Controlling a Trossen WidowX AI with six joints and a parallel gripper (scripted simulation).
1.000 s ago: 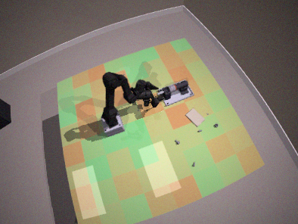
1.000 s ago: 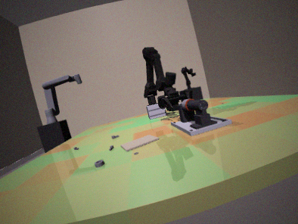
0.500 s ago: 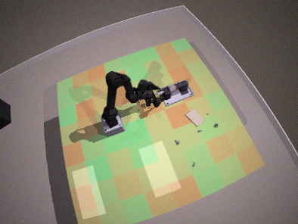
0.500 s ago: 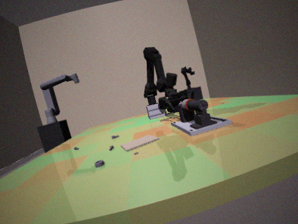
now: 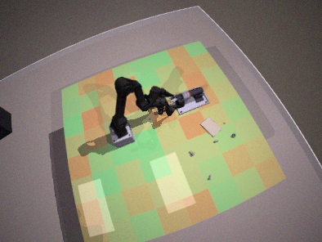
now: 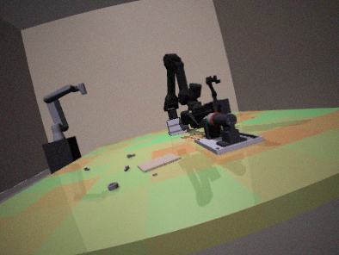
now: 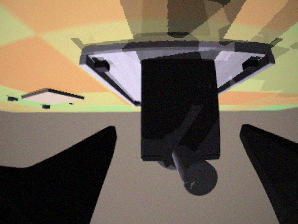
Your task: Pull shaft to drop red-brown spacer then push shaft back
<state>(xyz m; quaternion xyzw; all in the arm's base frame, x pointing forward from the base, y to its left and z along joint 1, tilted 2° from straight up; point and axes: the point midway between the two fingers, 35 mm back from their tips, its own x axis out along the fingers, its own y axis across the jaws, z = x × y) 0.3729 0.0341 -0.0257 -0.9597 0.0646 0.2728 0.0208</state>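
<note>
The shaft lies 50 mm ahead of my gripper tip and 20 mm above it. The rest, counted from my gripper tip: flat tan plate (250 mm to the right, 110 mm ahead, 60 mm below); red-brown spacer (90 mm ahead, 20 mm above, 10 mm to the right).
</note>
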